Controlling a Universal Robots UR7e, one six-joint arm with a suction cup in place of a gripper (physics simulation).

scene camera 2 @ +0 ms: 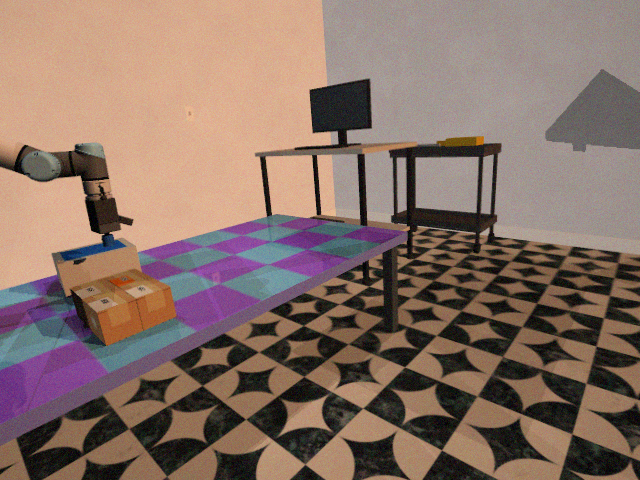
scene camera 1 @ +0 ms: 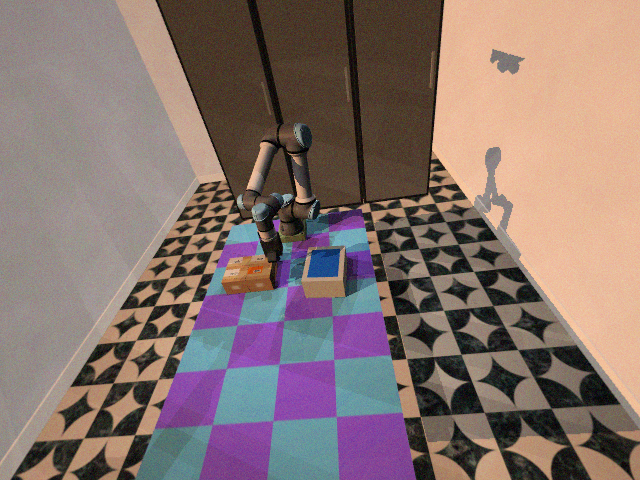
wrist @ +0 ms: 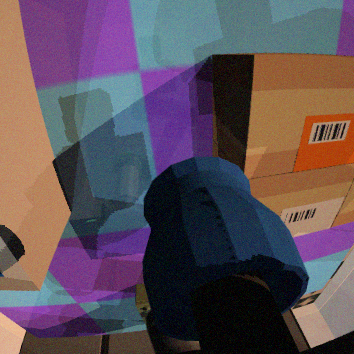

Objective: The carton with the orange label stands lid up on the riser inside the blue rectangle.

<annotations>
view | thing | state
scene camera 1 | riser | on the table
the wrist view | my suction cup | -
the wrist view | riser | -
</annotations>
